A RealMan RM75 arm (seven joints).
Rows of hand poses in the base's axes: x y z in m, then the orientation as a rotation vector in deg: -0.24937 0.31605 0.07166 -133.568 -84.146 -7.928; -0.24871 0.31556 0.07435 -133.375 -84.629 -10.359; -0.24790 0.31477 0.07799 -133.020 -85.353 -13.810; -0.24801 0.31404 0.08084 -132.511 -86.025 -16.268; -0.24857 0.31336 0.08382 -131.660 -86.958 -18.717; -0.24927 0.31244 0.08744 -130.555 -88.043 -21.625; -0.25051 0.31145 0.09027 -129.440 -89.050 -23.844; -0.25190 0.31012 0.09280 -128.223 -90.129 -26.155
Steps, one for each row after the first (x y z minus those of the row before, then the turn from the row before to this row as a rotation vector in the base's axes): 0.00066 -0.00049 0.00269 0.741 -1.614 0.018; 0.00081 -0.00079 0.00364 1.043 -2.304 0.076; -0.00011 -0.00073 0.00285 0.824 -1.635 0.248; -0.00056 -0.00068 0.00298 0.918 -1.639 0.538; -0.00070 -0.00092 0.00362 1.124 -1.937 0.665; -0.00124 -0.00099 0.00283 0.930 -1.490 0.724; -0.00139 -0.00133 0.00253 0.958 -1.572 0.790
